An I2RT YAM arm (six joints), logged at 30 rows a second.
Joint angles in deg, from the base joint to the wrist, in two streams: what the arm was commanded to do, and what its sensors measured. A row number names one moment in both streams.
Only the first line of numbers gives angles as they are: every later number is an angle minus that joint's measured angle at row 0.
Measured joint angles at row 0:
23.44, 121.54, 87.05, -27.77, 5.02, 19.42
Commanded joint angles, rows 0 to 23:
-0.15, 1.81, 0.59, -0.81, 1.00, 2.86
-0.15, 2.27, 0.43, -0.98, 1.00, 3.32
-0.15, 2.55, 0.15, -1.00, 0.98, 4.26
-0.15, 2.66, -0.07, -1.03, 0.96, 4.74
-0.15, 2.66, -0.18, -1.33, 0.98, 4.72
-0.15, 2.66, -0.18, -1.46, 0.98, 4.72
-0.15, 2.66, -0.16, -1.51, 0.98, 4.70
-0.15, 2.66, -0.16, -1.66, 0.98, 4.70
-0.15, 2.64, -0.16, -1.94, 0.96, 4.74
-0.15, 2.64, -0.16, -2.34, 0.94, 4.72
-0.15, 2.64, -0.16, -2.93, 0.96, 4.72
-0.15, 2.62, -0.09, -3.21, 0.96, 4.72
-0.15, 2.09, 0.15, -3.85, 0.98, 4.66
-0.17, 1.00, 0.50, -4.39, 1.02, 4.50
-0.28, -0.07, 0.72, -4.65, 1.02, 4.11
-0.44, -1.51, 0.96, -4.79, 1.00, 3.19
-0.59, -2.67, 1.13, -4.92, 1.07, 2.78
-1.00, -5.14, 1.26, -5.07, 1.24, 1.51
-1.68, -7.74, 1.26, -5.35, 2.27, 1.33
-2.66, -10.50, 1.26, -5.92, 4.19, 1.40
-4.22, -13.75, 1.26, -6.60, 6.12, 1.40
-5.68, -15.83, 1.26, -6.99, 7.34, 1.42
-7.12, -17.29, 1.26, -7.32, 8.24, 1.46
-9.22, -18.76, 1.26, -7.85, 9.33, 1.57
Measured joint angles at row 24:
-4.17, -12.38, 0.00, -6.99, 3.41, 2.27
